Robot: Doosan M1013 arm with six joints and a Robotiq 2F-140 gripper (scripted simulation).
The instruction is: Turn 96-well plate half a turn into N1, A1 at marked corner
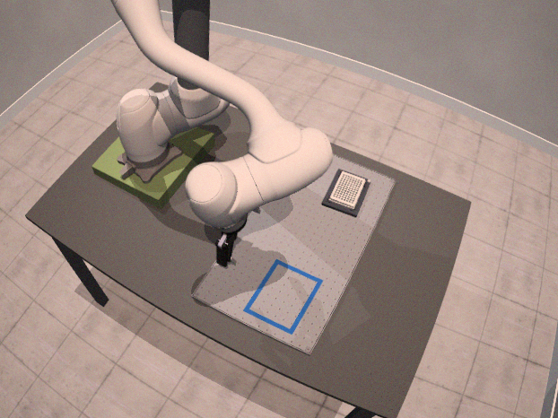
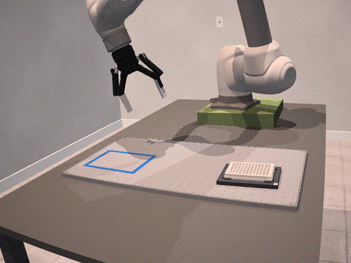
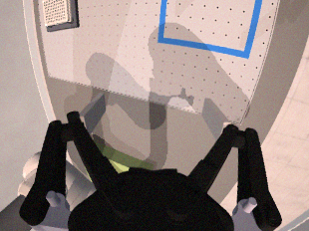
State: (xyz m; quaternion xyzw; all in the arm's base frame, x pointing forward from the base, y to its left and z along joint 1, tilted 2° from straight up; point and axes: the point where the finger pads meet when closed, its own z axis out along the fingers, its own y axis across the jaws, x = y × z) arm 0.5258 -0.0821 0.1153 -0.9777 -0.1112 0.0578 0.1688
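Now: hand 42 cm to the right of the white 96-well plate, 14 cm above it and 8 cm short of it. Round my hand: pale A1 mark (50 cm to the left, 15 cm below, 11 cm ahead); then dark plate nest N1 (42 cm to the left, 16 cm below, 8 cm ahead).
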